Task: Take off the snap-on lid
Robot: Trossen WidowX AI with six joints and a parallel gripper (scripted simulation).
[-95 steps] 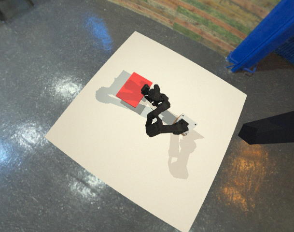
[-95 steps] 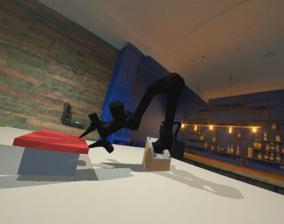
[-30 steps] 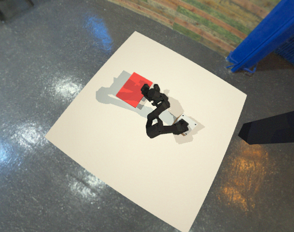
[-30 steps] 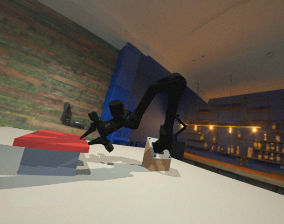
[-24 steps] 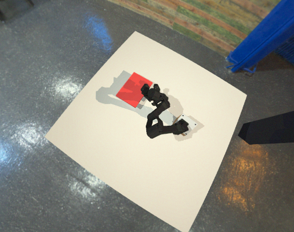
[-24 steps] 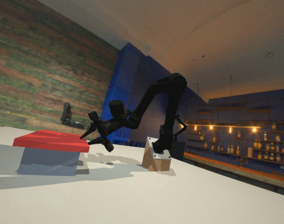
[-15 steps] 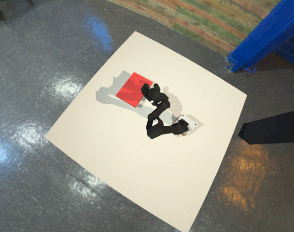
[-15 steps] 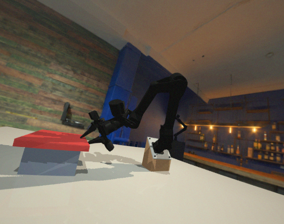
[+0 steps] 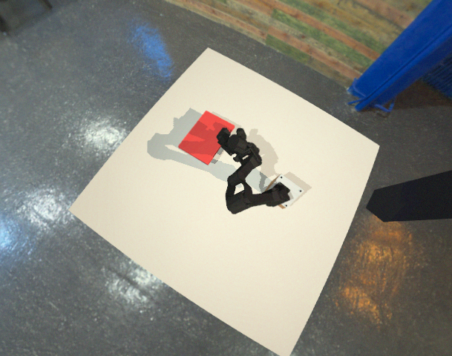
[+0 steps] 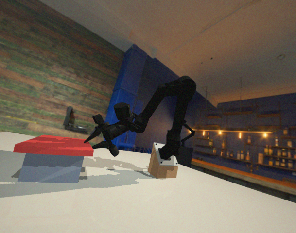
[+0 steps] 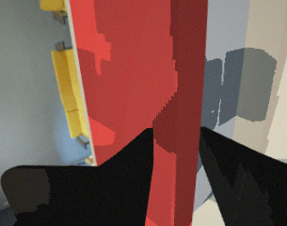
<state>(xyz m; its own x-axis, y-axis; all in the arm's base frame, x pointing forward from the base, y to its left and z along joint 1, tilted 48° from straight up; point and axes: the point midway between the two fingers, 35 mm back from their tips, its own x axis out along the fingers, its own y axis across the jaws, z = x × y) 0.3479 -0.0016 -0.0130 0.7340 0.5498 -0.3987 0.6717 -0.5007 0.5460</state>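
My gripper tip is 8 cm short of the red lid and 1 cm to the right of it. From my gripper tip the other things lie so: storage box (8 cm ahead, 5 cm below, 1 cm to the left).
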